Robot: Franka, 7 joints.
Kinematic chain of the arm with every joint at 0, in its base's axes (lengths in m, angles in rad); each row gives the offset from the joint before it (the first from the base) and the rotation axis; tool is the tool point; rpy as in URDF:
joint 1: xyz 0 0 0.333 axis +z
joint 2: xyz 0 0 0 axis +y
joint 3: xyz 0 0 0.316 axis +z
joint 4: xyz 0.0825 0 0 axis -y
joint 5: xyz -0.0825 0 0.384 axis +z
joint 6: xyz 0 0 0 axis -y
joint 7: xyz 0.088 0 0 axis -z
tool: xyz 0 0 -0.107 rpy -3.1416 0 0
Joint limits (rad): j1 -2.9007..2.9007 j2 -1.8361..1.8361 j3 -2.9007..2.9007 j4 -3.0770..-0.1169 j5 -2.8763..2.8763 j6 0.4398..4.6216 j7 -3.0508..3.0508
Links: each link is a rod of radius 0.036 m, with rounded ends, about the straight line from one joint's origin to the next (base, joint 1, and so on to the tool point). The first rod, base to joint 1, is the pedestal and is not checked.
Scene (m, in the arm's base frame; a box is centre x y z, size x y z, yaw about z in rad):
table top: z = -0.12
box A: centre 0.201 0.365 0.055 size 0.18 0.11 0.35 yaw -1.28
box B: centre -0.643 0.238 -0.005 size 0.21 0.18 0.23 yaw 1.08
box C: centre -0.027 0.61 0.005 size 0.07 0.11 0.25 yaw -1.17
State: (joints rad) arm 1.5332 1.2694 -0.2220 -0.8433 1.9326 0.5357 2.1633
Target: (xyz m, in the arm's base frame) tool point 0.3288 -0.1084 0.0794
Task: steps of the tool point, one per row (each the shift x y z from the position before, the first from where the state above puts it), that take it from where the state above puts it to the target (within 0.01 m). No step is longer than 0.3 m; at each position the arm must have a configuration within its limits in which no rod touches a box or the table.
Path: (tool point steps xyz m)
1: 0.2422 -0.0554 -0.0094
2: 0.2084 -0.1574 0.0104
3: 0.1171 -0.2319 0.0245
4: -0.0048 -0.2467 0.0276
5: -0.0486 -0.0222 -0.1164
6: -0.0698 -0.0377 -0.0808
7: -0.0775 -0.0464 -0.0412

